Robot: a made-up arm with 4 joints.
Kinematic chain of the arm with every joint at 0, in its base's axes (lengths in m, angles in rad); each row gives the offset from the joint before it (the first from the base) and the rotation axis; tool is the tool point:
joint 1: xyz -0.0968 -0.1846 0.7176 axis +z
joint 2: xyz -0.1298 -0.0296 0 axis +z
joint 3: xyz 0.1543 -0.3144 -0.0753 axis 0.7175 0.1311 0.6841
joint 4: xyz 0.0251 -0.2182 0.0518 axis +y
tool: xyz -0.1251 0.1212 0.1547
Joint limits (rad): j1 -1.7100..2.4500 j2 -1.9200..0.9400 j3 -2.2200..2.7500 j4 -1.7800..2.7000
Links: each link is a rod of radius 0.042 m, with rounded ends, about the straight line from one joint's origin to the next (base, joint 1, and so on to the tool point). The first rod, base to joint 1, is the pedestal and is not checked.
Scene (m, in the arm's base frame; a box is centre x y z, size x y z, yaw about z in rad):
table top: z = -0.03
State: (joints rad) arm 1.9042 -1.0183 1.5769 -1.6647
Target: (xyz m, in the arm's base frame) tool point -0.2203 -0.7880 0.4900
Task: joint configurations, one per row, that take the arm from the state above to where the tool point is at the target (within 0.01 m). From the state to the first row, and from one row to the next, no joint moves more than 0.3 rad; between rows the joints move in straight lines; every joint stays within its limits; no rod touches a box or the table.
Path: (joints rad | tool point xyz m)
1: 1.6404 -1.2398 1.6765 -1.4143 | 0.1959 -0.6303 0.4832
2: 1.3766 -1.4613 1.7761 -1.1638 | 0.0084 -0.7537 0.4860
3: 1.1128 -1.6828 1.8757 -0.9134 | -0.2203 -0.7880 0.4900

